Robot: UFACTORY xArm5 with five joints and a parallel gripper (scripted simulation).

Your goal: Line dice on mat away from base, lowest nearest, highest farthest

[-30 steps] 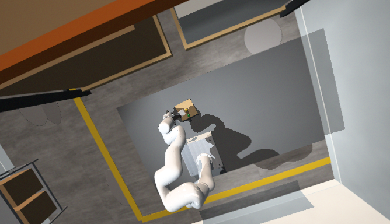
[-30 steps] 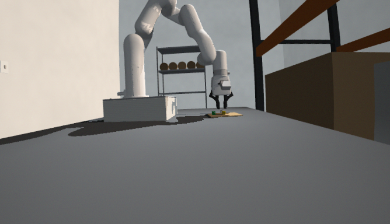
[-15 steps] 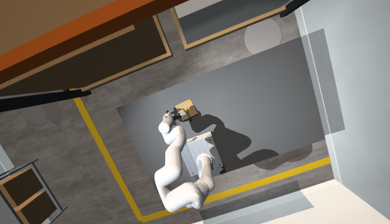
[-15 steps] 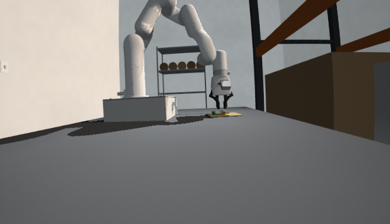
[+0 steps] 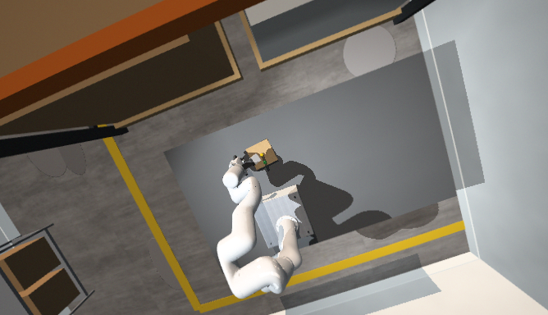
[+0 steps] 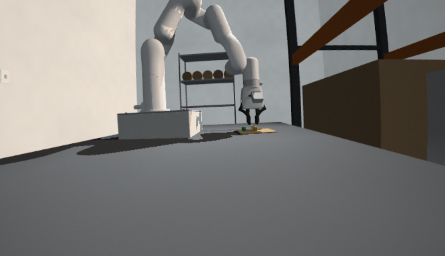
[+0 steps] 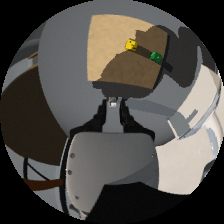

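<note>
The white die lies 30 mm below my hand. Round my hand: yellow die 110 mm to the right, 30 mm below, 20 mm behind; green die 110 mm to the right, 70 mm behind, 30 mm below; tan mat 110 mm to the right, 40 mm below, 20 mm behind.
</note>
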